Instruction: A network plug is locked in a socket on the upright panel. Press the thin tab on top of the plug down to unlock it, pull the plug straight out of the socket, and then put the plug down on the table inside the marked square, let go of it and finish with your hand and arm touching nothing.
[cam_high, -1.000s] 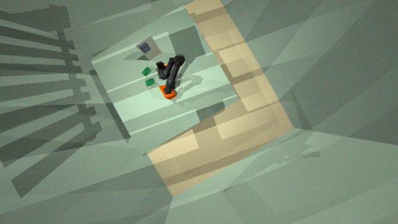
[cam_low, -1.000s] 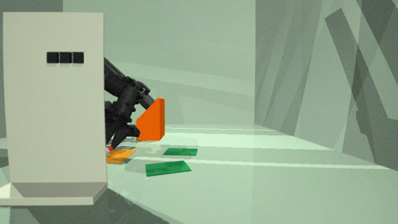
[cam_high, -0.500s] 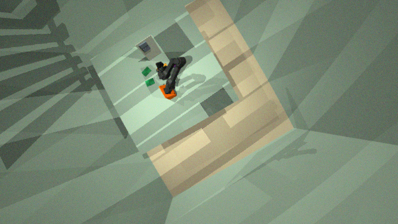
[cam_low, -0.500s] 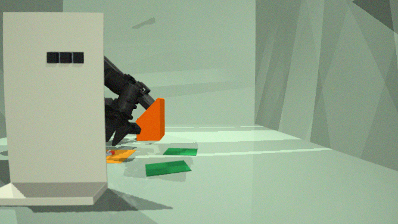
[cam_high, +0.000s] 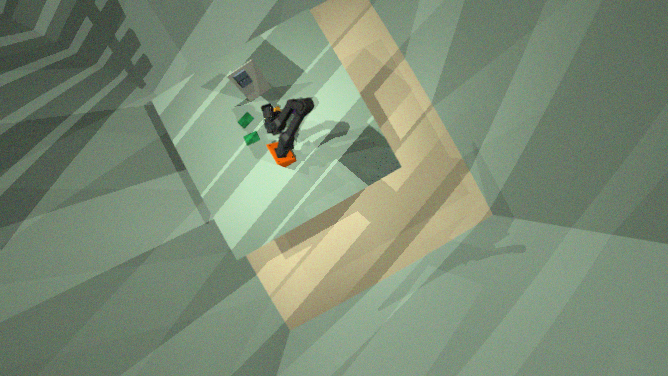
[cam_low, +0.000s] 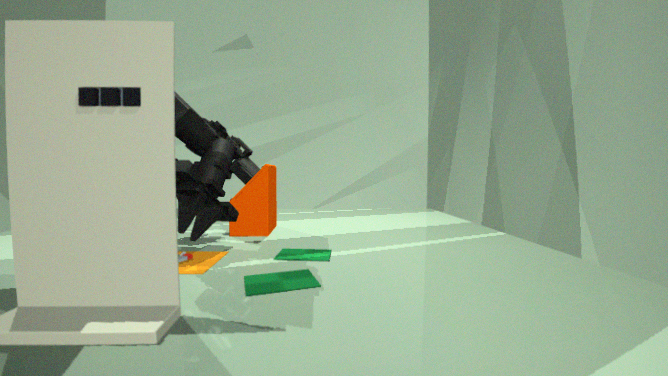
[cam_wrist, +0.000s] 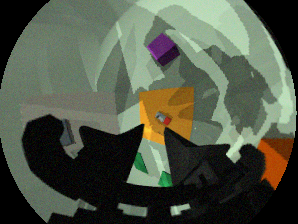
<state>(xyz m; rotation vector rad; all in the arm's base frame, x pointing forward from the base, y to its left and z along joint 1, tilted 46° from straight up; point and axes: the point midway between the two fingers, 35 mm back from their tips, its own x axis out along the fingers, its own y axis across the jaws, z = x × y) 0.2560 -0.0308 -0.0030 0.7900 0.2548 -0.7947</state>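
The plug lies 1 cm ahead of my gripper tip, 1 cm to the right of it and 3 cm below it. Round my gripper tip: white panel (20 cm ahead, 4 cm to the left, 10 cm above); orange marked square (1 cm ahead, 4 cm below).
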